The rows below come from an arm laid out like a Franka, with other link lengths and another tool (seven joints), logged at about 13 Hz.
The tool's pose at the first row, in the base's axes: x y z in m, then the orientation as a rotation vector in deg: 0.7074, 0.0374, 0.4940, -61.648, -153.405, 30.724
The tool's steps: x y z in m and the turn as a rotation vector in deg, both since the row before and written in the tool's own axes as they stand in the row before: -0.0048, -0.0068, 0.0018, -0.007, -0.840, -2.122; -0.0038, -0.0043, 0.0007, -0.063, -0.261, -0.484; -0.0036, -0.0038, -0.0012, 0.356, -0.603, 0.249; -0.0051, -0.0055, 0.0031, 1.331, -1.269, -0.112; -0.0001, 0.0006, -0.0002, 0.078, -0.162, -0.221; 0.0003, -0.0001, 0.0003, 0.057, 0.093, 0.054
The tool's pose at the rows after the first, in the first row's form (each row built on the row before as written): 0.7060, 0.0290, 0.4948, -58.685, -154.946, 30.897; 0.7060, 0.0233, 0.4957, -58.020, -155.384, 30.901; 0.7068, 0.0186, 0.4981, -58.283, -155.624, 31.802; 0.7064, 0.0105, 0.4973, -57.788, -156.016, 34.356; 0.7069, 0.0109, 0.4972, -57.451, -156.187, 34.528; 0.7065, 0.0109, 0.4970, -57.518, -156.056, 34.550
